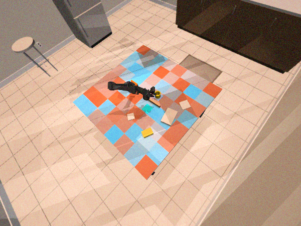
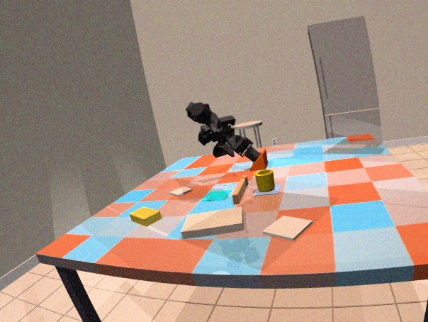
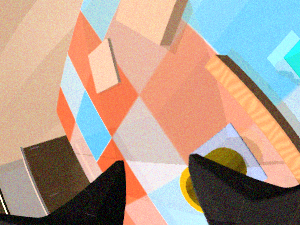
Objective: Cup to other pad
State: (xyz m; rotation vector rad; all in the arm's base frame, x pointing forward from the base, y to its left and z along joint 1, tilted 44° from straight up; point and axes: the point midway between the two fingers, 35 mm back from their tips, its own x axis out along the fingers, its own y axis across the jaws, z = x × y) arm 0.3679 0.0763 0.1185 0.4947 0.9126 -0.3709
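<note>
Right now my gripper tip is 50 mm past the yellow cup, 90 mm to the right of it and 140 mm above it. The rest, counted from my gripper tip: green marble (30 mm behind, 100 mm to the left, 160 mm below); red marble (50 mm behind, 70 mm to the left, 160 mm below); wooden bar (40 mm behind, 10 mm to the right, 160 mm below).
</note>
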